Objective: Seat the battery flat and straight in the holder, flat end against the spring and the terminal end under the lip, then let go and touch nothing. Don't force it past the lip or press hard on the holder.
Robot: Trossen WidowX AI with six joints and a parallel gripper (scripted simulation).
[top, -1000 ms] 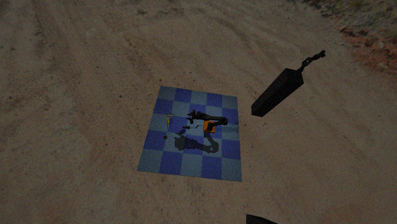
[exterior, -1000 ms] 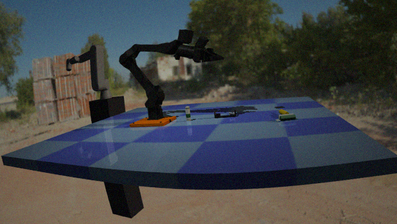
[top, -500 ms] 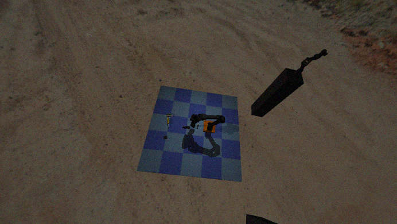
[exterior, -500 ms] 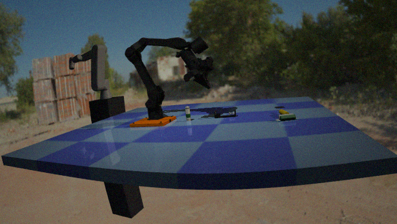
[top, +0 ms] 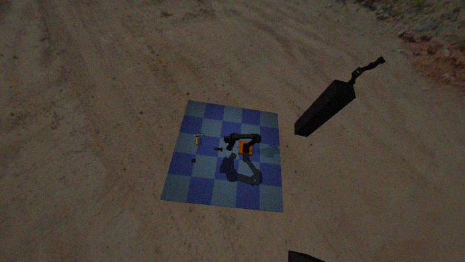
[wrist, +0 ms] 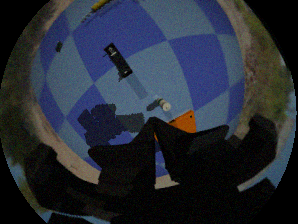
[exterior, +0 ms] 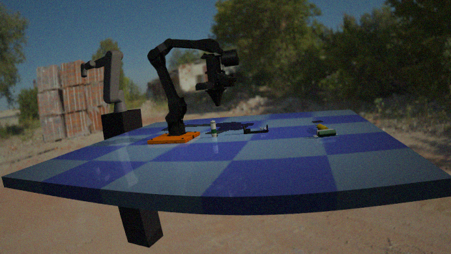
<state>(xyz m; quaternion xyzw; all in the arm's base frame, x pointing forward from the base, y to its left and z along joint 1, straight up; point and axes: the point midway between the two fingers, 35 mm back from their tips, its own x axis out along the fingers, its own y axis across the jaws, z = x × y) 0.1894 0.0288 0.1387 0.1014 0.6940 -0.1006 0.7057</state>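
Now: the battery 9 cm below my gripper tip, 4 cm to the right of it and 1 cm behind it. From my gripper tip the other things lie so: dark piece: 39 cm ahead, 24 cm to the left, 12 cm below.
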